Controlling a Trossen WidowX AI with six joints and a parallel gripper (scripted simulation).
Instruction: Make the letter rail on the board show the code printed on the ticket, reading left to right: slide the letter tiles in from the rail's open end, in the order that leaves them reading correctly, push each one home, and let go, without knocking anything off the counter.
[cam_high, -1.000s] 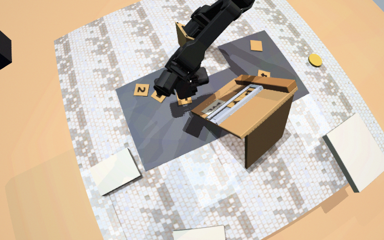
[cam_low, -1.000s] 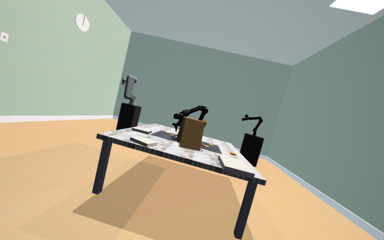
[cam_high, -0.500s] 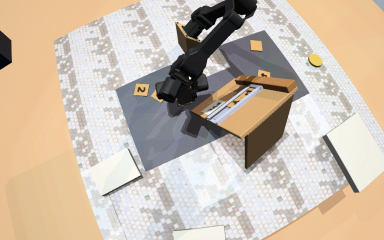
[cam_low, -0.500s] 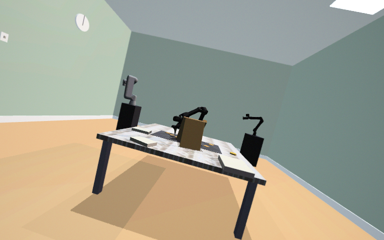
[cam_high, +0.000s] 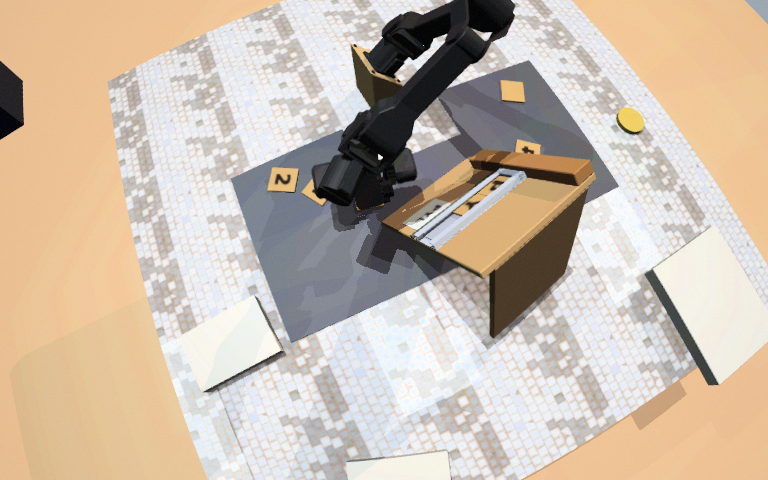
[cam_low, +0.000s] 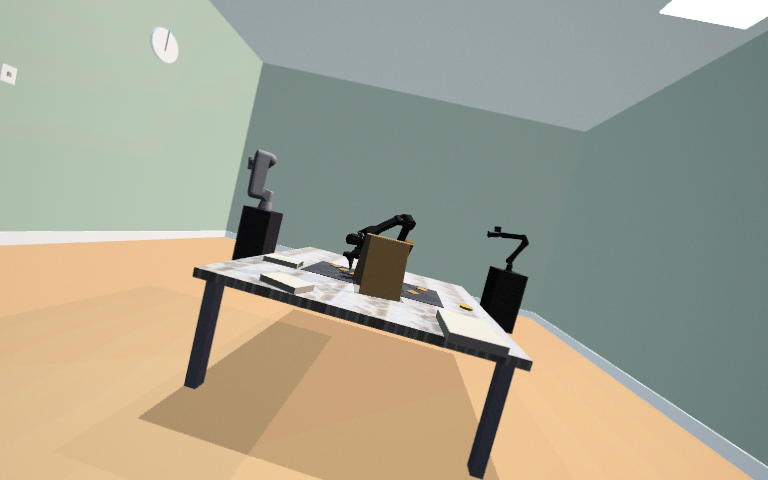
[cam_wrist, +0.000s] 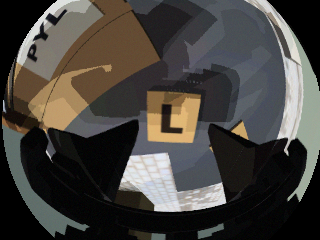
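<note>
My gripper tip is now 2 cm above the L tile. From my gripper tip the other things lie so: white ticket (12 cm ahead, 7 cm to the left, 7 cm above); then 2 tile (14 cm to the right, 12 cm behind, 2 cm below); then dark mat (13 cm to the left, 2 cm below, 1 cm behind).
</note>
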